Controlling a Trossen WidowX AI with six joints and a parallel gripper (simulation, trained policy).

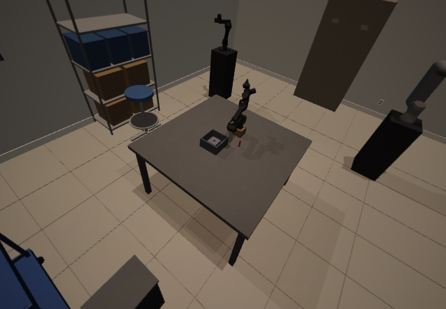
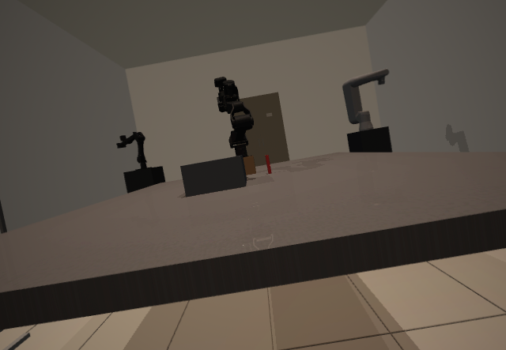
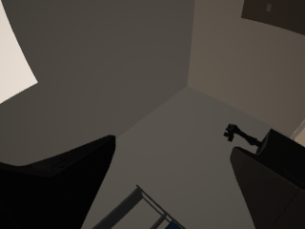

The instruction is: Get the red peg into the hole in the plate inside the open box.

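Now: the red peg 45 cm below my gripper tip, 33 cm ahead of it and 20 cm to the left of it. Also, from my gripper tip: dark box 48 cm ahead, 46 cm below, 1 cm to the left; then pale square plate 48 cm ahead, 45 cm below, 1 cm to the left.
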